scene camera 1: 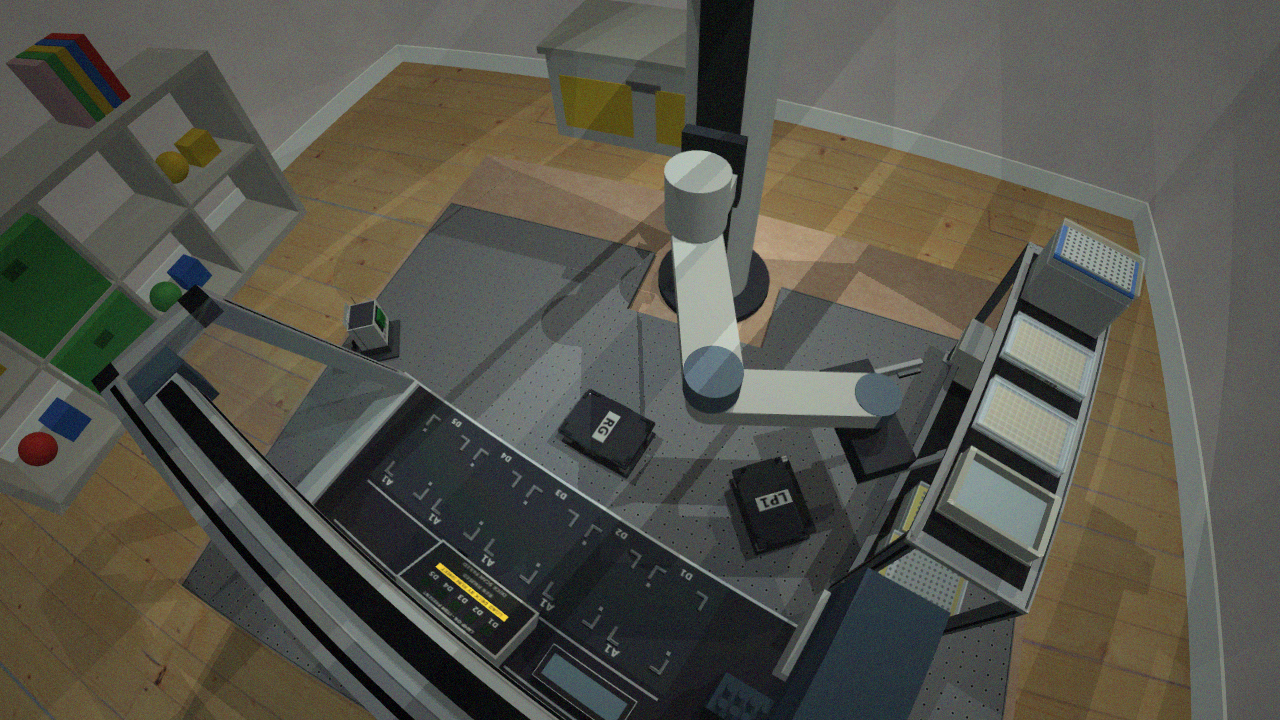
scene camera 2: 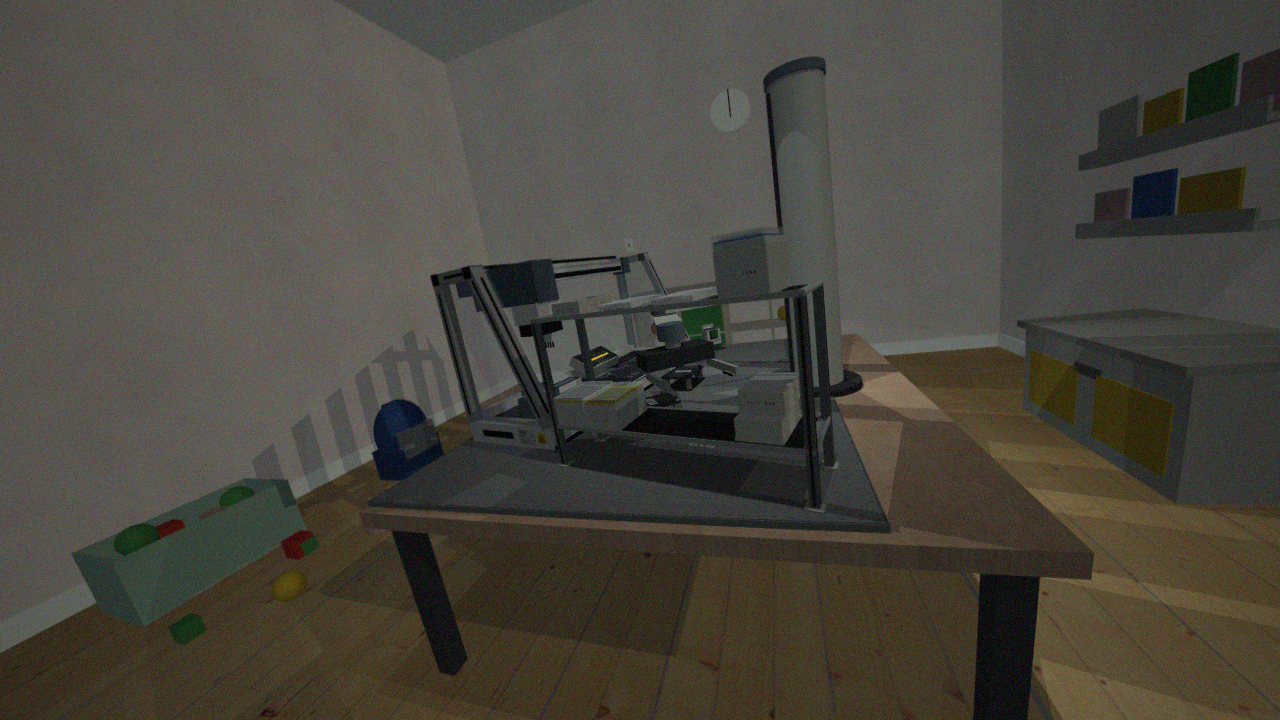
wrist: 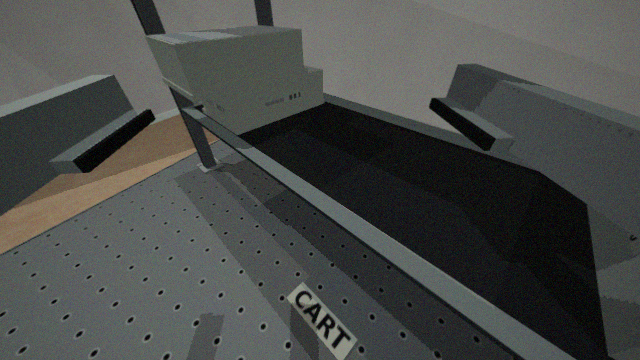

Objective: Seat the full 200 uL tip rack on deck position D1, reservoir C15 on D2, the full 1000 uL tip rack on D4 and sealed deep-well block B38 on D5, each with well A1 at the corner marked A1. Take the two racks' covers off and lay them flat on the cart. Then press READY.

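Observation:
My gripper [scene camera 2: 698, 383] [wrist: 295, 92] is open and empty, beside the cart's lower shelf [wrist: 400, 250]. Pale stacked blocks [scene camera 2: 767, 402] [wrist: 240, 75] stand at that shelf's far end; their label is too small to read surely. Racks with yellowish tops [scene camera 2: 599, 407] stand at its other end. On the cart's upper shelf are a tall grey rack with a blue edge [scene camera 1: 1078, 286] [scene camera 2: 747, 265], two pale plates or blocks [scene camera 1: 1049, 355] [scene camera 1: 1026, 425] and an open reservoir [scene camera 1: 998, 505]. The deck [scene camera 1: 528, 510] shows bare corner marks at D1 to D5. I cannot make out READY.
Black stands marked RG [scene camera 1: 608, 431] and LP1 [scene camera 1: 771, 504] sit between arm and deck. A frame [scene camera 1: 304, 335] [scene camera 2: 519, 358] spans the deck. Cart posts [scene camera 2: 810, 402] [wrist: 197, 135] rise around the shelves. A grey surface [wrist: 620, 280] at the wrist view's right edge is unclear.

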